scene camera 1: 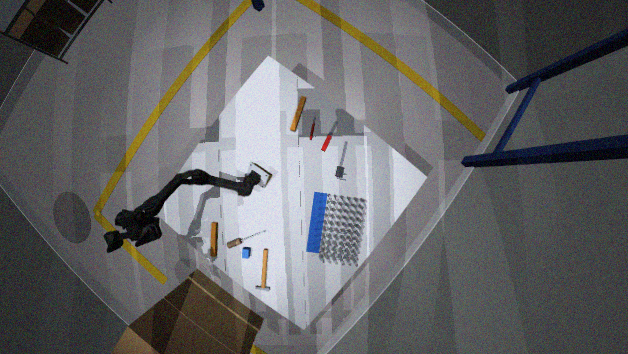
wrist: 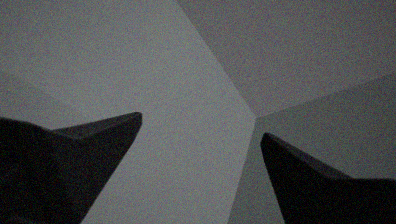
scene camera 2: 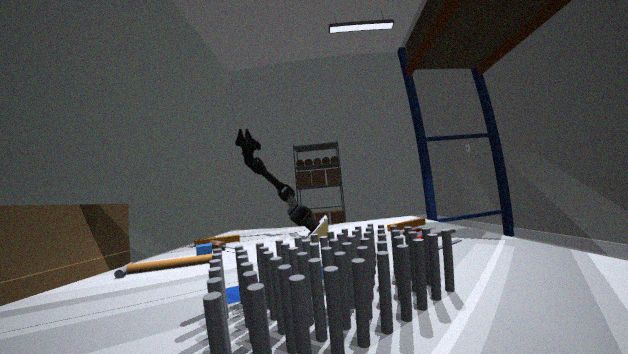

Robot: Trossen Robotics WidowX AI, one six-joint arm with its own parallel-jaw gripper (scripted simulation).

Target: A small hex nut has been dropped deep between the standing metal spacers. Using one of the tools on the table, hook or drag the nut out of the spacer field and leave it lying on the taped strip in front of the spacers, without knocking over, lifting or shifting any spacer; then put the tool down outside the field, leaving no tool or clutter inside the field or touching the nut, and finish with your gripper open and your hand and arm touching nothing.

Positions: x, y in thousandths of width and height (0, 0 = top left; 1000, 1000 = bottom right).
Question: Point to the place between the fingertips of my gripper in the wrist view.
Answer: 511, 574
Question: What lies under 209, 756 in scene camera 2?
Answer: A long wooden-handled tool.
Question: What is my gripper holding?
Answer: Nothing.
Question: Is my gripper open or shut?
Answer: Open.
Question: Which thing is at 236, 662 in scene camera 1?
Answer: My gripper.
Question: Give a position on a blue taped strip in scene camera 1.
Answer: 509, 569
